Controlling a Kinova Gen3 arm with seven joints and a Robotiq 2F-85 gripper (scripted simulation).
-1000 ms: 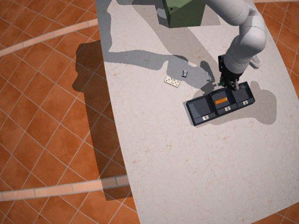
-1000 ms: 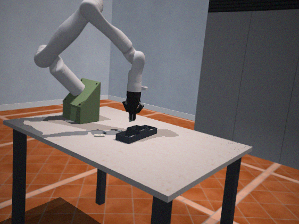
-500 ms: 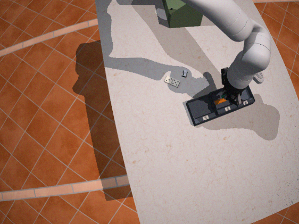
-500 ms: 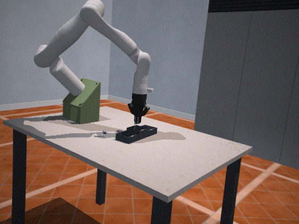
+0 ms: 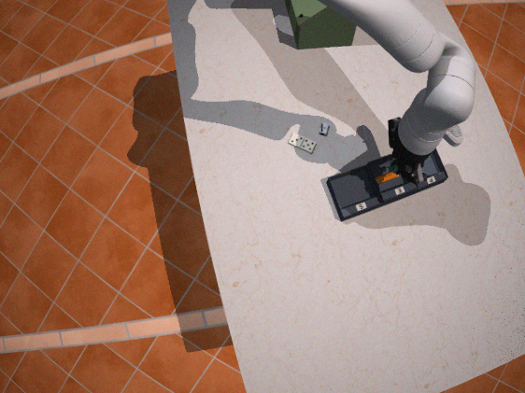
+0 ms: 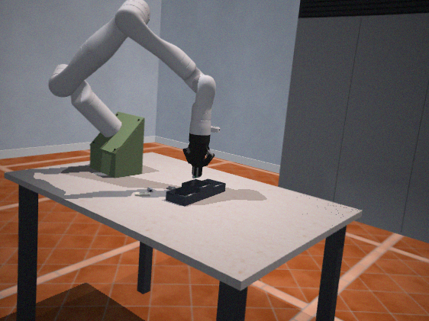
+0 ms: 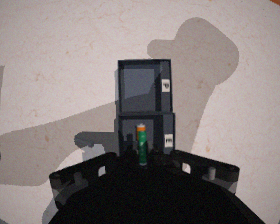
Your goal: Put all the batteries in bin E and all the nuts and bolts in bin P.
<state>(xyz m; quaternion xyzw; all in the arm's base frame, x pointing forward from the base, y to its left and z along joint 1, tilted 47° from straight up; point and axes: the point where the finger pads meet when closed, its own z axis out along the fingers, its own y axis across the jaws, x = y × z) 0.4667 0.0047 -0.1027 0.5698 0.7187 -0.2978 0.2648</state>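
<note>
My hand is 10 mm short of the bin tray and 70 mm above it. Round my hand: green battery: 20 mm below; bolt: 100 mm behind, 30 mm to the right, 80 mm below; orange battery: 70 mm below.
</note>
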